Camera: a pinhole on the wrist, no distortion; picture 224 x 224 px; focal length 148.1 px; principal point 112.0 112.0 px. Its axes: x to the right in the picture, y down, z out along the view. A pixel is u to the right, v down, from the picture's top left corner.
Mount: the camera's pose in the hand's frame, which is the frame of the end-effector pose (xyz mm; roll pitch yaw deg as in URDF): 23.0 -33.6 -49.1 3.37 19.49 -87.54
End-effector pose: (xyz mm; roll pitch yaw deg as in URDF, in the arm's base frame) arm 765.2 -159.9 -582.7 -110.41 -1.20 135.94
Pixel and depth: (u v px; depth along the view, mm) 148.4 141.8 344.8
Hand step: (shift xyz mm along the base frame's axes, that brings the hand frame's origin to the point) -274.6 -172.0 127.3
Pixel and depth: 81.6 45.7 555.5
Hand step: -171.3 -541.0 -68.1
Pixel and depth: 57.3 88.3 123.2
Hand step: -57.7 -65.5 2.2
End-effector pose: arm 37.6 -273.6 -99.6 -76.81 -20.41 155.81
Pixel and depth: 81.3 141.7 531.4
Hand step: -205.2 -408.3 237.2
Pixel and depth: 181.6 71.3 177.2
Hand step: 66.9 -79.9 165.6
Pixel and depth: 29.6 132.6 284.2
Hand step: -134.8 -236.4 54.5
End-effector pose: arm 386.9 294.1 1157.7 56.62 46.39 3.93
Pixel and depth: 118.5 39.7 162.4
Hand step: -53.9 -138.1 26.8
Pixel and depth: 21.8 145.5 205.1
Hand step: 132.7 -139.3 40.9
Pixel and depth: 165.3 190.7 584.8
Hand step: 183.2 -594.6 -300.8
